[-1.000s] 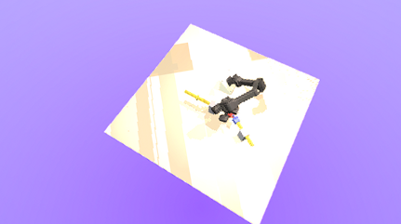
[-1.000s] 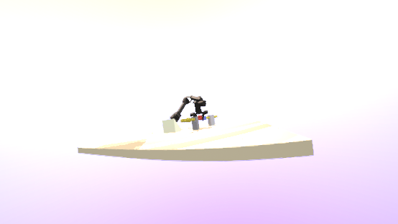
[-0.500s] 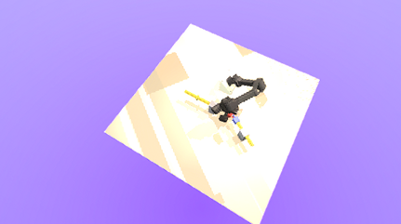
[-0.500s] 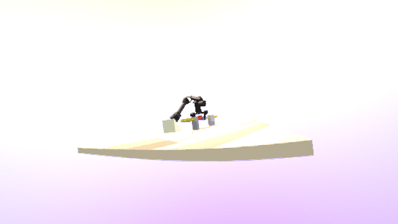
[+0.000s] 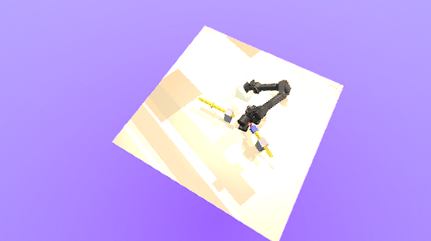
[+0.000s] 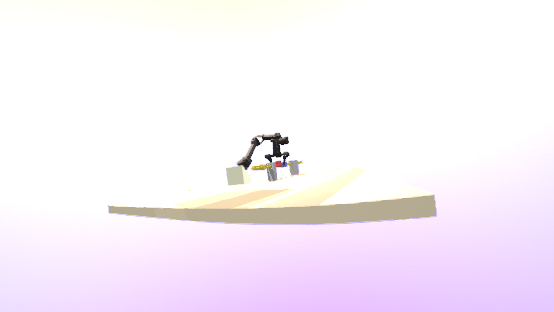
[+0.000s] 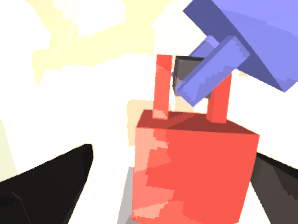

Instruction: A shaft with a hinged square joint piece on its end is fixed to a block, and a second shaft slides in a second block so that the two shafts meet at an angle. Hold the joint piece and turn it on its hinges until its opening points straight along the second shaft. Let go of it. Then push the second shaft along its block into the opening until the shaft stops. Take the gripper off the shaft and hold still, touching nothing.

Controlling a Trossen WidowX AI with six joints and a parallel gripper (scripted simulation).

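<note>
Now: the red joint piece 2 cm to the left of my gripper tip and 2 cm above it.
</note>
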